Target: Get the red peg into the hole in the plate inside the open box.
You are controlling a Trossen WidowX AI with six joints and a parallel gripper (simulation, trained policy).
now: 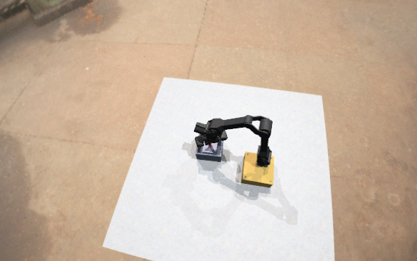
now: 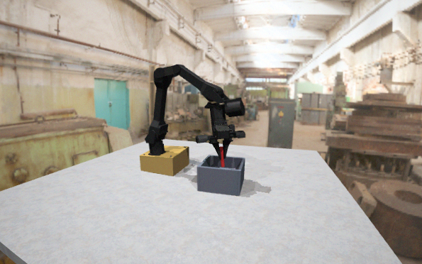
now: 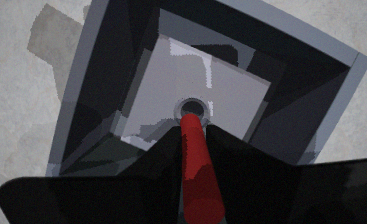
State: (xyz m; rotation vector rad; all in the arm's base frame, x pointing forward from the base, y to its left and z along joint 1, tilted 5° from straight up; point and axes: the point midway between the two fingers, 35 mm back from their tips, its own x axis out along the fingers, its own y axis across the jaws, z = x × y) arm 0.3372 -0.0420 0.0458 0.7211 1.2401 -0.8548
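The red peg is 1 cm to the left of my gripper tip and 1 cm above it. The rest, counted from my gripper tip: plate (7 cm below); grey box (8 cm below).
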